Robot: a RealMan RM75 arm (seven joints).
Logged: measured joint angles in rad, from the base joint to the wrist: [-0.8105, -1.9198, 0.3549, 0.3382, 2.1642, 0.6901, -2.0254]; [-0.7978, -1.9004, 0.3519, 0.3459, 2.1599, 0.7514, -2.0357]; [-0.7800, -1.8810, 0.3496, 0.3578, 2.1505, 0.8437, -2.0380]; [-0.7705, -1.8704, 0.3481, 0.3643, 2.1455, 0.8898, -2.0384]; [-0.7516, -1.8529, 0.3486, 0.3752, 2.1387, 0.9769, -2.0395]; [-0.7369, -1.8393, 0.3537, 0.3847, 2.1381, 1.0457, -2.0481]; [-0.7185, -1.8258, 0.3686, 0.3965, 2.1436, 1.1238, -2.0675]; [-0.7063, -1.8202, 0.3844, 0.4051, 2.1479, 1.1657, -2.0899]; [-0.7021, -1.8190, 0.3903, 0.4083, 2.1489, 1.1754, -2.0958]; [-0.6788, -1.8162, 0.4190, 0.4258, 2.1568, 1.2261, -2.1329]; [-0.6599, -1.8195, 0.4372, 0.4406, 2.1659, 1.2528, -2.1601]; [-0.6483, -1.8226, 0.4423, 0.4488, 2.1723, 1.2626, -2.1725]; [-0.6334, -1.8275, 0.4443, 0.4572, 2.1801, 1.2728, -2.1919]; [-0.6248, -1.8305, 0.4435, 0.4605, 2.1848, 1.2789, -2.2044]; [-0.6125, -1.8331, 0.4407, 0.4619, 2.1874, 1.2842, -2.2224]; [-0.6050, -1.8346, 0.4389, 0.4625, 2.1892, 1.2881, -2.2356]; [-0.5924, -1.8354, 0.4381, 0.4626, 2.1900, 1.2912, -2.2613]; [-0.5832, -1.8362, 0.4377, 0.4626, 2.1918, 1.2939, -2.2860]
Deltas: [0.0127, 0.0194, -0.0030, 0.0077, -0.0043, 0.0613, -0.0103]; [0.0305, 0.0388, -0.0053, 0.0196, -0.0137, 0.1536, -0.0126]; [0.0400, 0.0494, -0.0068, 0.0261, -0.0187, 0.1997, -0.0130]; [0.0589, 0.0669, -0.0063, 0.0370, -0.0255, 0.2868, -0.0141]; [0.0736, 0.0805, -0.0012, 0.0465, -0.0261, 0.3556, -0.0227]; [0.0920, 0.0940, 0.0137, 0.0583, -0.0206, 0.4337, -0.0421]; [0.1042, 0.0996, 0.0295, 0.0669, -0.0163, 0.4756, -0.0645]; [0.1084, 0.1008, 0.0354, 0.0701, -0.0153, 0.4853, -0.0704]; [0.1317, 0.1036, 0.0641, 0.0876, -0.0074, 0.5360, -0.1075]; [0.1506, 0.1003, 0.0823, 0.1024, 0.0017, 0.5627, -0.1347]; [0.1622, 0.0972, 0.0874, 0.1106, 0.0081, 0.5725, -0.1471]; [0.1771, 0.0923, 0.0894, 0.1190, 0.0159, 0.5827, -0.1665]; [0.1857, 0.0893, 0.0886, 0.1223, 0.0206, 0.5888, -0.1790]; [0.1980, 0.0867, 0.0858, 0.1237, 0.0232, 0.5941, -0.1970]; [0.2055, 0.0852, 0.0840, 0.1243, 0.0250, 0.5980, -0.2102]; [0.2181, 0.0844, 0.0832, 0.1244, 0.0258, 0.6011, -0.2359]; [0.2273, 0.0836, 0.0828, 0.1244, 0.0276, 0.6038, -0.2606]
